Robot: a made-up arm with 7 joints.
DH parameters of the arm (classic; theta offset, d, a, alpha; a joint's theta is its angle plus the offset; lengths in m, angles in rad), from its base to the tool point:
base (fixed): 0 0 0 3.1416
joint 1: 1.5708 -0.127 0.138 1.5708
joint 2: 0 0.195 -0.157 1.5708
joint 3: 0 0.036 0.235 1.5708
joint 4: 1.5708 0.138 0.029 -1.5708
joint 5: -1.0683 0 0.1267 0
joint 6: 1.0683 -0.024 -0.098 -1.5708
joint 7: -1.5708 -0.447 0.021 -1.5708
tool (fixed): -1.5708 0.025 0 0
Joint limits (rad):
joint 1: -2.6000..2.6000
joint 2: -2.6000..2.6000
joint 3: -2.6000..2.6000
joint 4: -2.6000..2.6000
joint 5: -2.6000..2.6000
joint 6: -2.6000..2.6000
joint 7: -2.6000..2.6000
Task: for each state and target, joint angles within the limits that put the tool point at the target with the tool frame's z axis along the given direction. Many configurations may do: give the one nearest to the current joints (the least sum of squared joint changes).
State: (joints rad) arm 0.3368 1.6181 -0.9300 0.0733 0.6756 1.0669 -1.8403
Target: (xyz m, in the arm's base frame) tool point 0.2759 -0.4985 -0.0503 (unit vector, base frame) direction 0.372 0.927 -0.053
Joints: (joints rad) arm -0.2107 1.7991 -1.5611 0.4507 1.2671 1.3980 -1.0085
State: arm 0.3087 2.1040 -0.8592 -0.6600 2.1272 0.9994 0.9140
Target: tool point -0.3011 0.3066 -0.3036 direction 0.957 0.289 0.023
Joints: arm 1.1668 2.0374 -0.8282 -1.2068 1.5224 0.3624 1.1496
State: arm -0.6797 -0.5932 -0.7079 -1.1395 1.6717 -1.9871 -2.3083
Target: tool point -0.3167 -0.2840 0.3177 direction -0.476 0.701 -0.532
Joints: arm -0.4913 -0.6798 -0.3646 -0.9098 1.9847 -1.3819 -2.4478
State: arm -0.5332 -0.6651 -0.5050 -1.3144 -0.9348 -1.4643 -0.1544
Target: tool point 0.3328 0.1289 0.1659 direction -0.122 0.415 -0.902
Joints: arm -0.8645 -0.9349 -0.5947 -1.3068 -1.2448 -1.5594 -0.0020
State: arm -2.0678 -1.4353 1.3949 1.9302 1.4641 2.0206 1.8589
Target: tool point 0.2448 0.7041 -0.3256 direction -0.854 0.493 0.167
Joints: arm -1.4538 -1.5655 1.7914 1.2760 2.3923 2.0528 1.3155
